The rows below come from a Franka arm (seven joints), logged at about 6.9 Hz.
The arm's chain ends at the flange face. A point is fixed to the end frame.
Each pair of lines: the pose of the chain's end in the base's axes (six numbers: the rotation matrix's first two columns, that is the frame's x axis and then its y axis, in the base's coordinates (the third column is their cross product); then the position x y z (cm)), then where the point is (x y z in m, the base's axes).
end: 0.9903 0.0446 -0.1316 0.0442 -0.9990 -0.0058 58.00 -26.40 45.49
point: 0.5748 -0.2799 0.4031
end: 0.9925 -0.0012 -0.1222 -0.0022 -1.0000 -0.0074 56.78 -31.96 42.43
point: 0.5624 -0.3352 0.3724
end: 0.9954 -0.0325 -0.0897 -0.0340 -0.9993 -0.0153 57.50 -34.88 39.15
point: 0.5708 -0.3639 0.3394
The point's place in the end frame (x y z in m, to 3 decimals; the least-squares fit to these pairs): 0.001 0.016 0.052
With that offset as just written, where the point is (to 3 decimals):
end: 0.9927 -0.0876 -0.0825 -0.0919 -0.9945 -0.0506 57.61 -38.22 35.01
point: 0.572 -0.395 0.297
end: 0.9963 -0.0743 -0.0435 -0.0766 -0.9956 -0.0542 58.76 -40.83 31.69
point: 0.585 -0.421 0.264
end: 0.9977 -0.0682 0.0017 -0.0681 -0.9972 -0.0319 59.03 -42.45 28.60
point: 0.590 -0.439 0.234
